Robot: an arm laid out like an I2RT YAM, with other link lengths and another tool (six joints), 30 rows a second.
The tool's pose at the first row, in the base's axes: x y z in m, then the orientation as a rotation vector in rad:
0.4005, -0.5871, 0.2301, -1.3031, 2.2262, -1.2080
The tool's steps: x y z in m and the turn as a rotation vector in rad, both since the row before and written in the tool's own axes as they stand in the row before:
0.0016, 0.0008, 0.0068, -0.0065, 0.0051, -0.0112
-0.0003, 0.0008, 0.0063, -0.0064, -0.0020, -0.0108
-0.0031, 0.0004, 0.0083, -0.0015, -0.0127, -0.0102
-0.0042, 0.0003, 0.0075, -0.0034, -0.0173, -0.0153
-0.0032, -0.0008, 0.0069, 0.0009, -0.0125, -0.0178
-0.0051, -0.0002, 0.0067, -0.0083, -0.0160, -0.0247
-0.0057, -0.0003, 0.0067, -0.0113, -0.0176, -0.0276
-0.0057, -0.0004, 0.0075, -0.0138, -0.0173, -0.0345
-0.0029, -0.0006, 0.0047, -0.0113, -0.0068, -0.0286
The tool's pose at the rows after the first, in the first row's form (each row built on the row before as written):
0.4033, -0.5917, 0.2256, -1.3181, 2.2311, -1.2103
0.4068, -0.5945, 0.2211, -1.3348, 2.2311, -1.2060
0.4132, -0.5961, 0.2152, -1.3522, 2.2196, -1.1962
0.4197, -0.5963, 0.2096, -1.3780, 2.2043, -1.1820
0.4260, -0.5971, 0.2054, -1.4037, 2.1872, -1.1771
0.4327, -0.5960, 0.2004, -1.4425, 2.1724, -1.1624
0.4396, -0.5942, 0.1953, -1.4863, 2.1573, -1.1441
0.4470, -0.5926, 0.1896, -1.5393, 2.1403, -1.1256
0.4515, -0.5921, 0.1863, -1.5812, 2.1303, -1.1176

